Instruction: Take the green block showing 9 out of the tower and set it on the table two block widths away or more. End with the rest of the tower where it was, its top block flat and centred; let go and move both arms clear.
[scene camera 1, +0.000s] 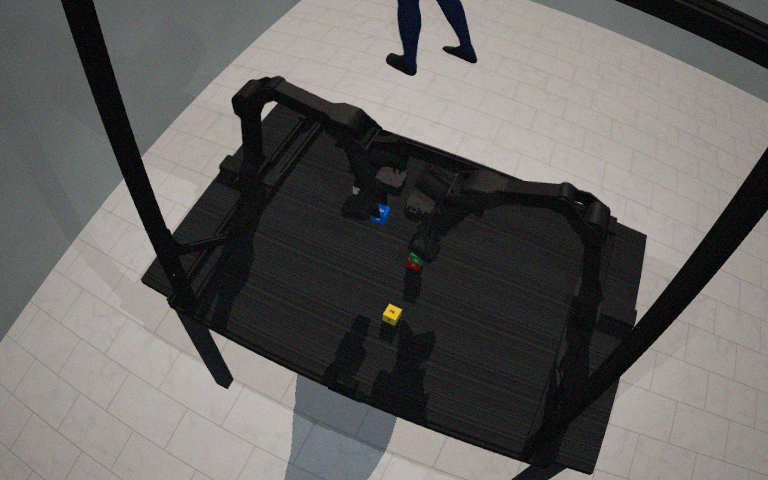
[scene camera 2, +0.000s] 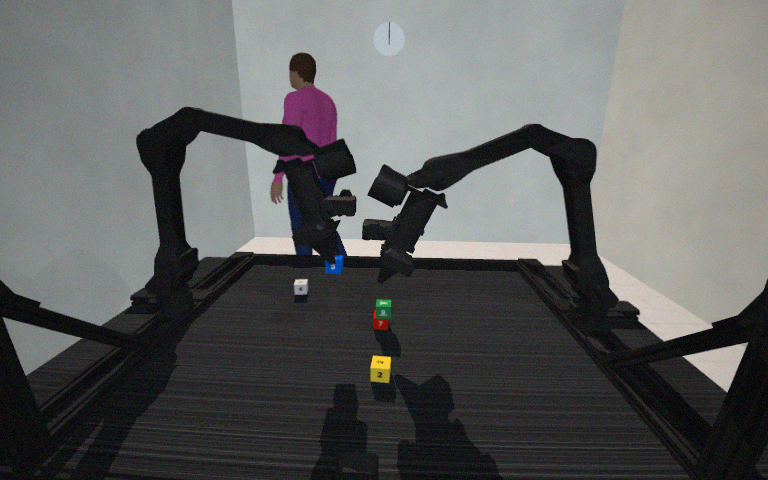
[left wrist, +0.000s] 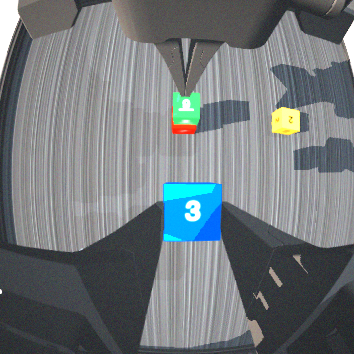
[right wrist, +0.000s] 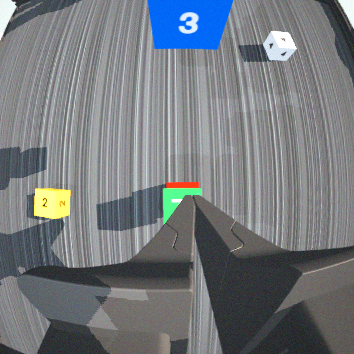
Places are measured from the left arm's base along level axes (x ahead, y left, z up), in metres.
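Pixels of known places: left gripper, fingertip midpoint: (scene camera 1: 381, 212) (scene camera 2: 334, 260) (left wrist: 191, 208); right gripper, fingertip midpoint: (scene camera 2: 379, 282) (left wrist: 184, 93) (right wrist: 191, 201); left arm's base at its link origin: (scene camera 1: 252, 195) (scene camera 2: 176, 310); right arm's base at its link origin: (scene camera 1: 580, 323) (scene camera 2: 586, 323).
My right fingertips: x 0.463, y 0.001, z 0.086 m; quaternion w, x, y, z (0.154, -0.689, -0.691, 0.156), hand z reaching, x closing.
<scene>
For each thing: its top centre in the pictures, then the offset to it from my right fingertips.
- green block at its top centre: (right wrist: 181, 206) (left wrist: 185, 104) (scene camera 2: 383, 303) (scene camera 1: 419, 252) 0.010 m ahead, 0.003 m right, 0.047 m down
- red block at its top centre: (right wrist: 182, 197) (left wrist: 183, 116) (scene camera 2: 381, 314) (scene camera 1: 416, 257) 0.004 m ahead, 0.001 m right, 0.076 m down
- blue block at its top centre: (left wrist: 192, 213) (scene camera 2: 333, 257) (scene camera 1: 380, 210) 0.094 m back, 0.003 m right, 0.054 m up
- yellow block at its top centre: (right wrist: 44, 203) (left wrist: 290, 118) (scene camera 2: 381, 362) (scene camera 1: 392, 311) 0.012 m ahead, 0.163 m right, 0.076 m down
- white block at its top centre: (right wrist: 283, 39) (scene camera 1: 360, 183) (scene camera 2: 300, 281) 0.216 m back, 0.151 m left, 0.076 m down
The green block (scene camera 1: 416, 258) (scene camera 2: 383, 308) (left wrist: 186, 111) (right wrist: 175, 194) sits on the red block (scene camera 1: 414, 265) (scene camera 2: 380, 323) (left wrist: 184, 129) (right wrist: 182, 185). It looks flat but slightly off-centre; a strip of red shows beside it. A 9 with a bar shows on green in the left wrist view. My right gripper (scene camera 2: 381, 279) (left wrist: 184, 93) (right wrist: 191, 201) is shut and empty, its tips above the green block; contact is unclear. My left gripper (scene camera 2: 333, 261) (left wrist: 191, 208) is shut on a blue block (scene camera 1: 384, 213) (right wrist: 189, 25) showing 3, held above the table.
A yellow block (scene camera 1: 391, 314) (scene camera 2: 380, 369) (left wrist: 285, 121) (right wrist: 52, 203) showing 2 stands nearer scene camera 2 than the tower. A white block (scene camera 1: 355, 190) (scene camera 2: 300, 286) (right wrist: 279, 46) stands to the left in scene camera 2. A person (scene camera 2: 308, 113) stands behind the table.
</scene>
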